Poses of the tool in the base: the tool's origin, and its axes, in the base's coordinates. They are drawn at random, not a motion.
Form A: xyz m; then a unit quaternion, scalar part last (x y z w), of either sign.
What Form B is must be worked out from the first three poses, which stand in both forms.
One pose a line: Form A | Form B
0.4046, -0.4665, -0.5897, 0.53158, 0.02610, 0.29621, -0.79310 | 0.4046, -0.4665, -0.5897, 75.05, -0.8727, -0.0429, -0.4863
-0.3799, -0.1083, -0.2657, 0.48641, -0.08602, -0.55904, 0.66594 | -0.3799, -0.1083, -0.2657, 96.49, 0.6520, -0.1153, -0.7494
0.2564, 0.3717, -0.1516, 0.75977, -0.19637, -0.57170, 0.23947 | 0.2564, 0.3717, -0.1516, 152.29, 0.7825, -0.2023, -0.5888
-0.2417, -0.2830, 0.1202, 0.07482, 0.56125, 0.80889, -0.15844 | -0.2417, -0.2830, 0.1202, 161.77, -0.0758, -0.5684, -0.8192
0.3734, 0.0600, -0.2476, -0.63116, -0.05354, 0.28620, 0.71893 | 0.3734, 0.0600, -0.2476, 88.07, -0.9080, -0.0770, 0.4117
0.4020, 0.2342, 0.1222, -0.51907, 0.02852, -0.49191, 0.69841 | 0.4020, 0.2342, 0.1222, 91.40, -0.7253, 0.0398, -0.6873
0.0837, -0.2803, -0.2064, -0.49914, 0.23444, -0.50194, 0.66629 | 0.0837, -0.2803, -0.2064, 96.44, -0.6694, 0.3144, -0.6731
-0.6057, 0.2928, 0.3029, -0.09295, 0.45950, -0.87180, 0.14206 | -0.6057, 0.2928, 0.3029, 163.67, -0.0939, 0.4642, -0.8807
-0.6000, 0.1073, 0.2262, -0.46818, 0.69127, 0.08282, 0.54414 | -0.6000, 0.1073, 0.2262, 114.07, -0.5580, 0.8239, 0.0987
